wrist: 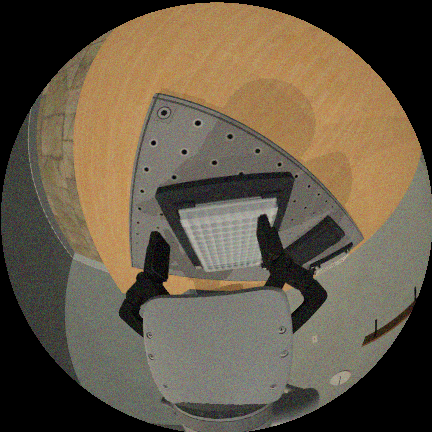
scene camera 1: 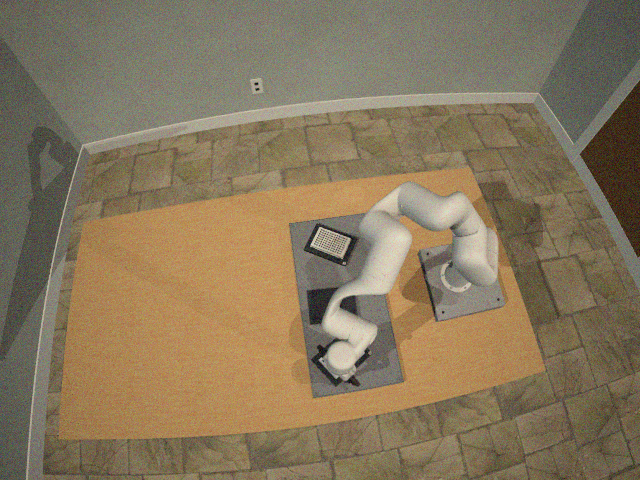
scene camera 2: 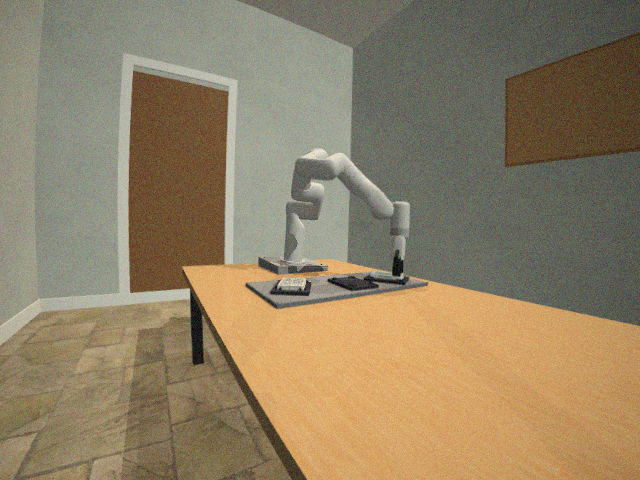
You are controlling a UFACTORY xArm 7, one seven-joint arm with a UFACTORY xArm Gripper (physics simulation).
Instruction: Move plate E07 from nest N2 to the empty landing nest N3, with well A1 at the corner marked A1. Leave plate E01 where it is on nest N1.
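A translucent plate [scene camera 2: 378, 276] [wrist: 220, 242] sits in a black nest [scene camera 1: 326, 375] [wrist: 225, 187] at the near end of the grey deck in scene camera 1; the arm mostly hides it there. My gripper [scene camera 1: 338, 365] [scene camera 2: 397, 269] [wrist: 208, 231] is open and empty, low over it. In the wrist view the left finger is outside the nest's left side and the right finger overlaps the plate's right edge. A white plate [scene camera 1: 332, 242] [scene camera 2: 292, 282] sits in another black nest [scene camera 1: 321, 254] at the deck's other end. The middle nest [scene camera 1: 316, 305] [scene camera 2: 353, 282] [wrist: 314, 242] is empty. Labels and corner marks are unreadable.
The grey deck [scene camera 1: 320, 273] [scene camera 2: 284, 301] [wrist: 172, 131] lies on the wooden table [scene camera 1: 180, 310] [scene camera 2: 439, 361]. The arm's base plate [scene camera 1: 467, 307] stands beside it, and the arm passes above the deck's right side in scene camera 1.
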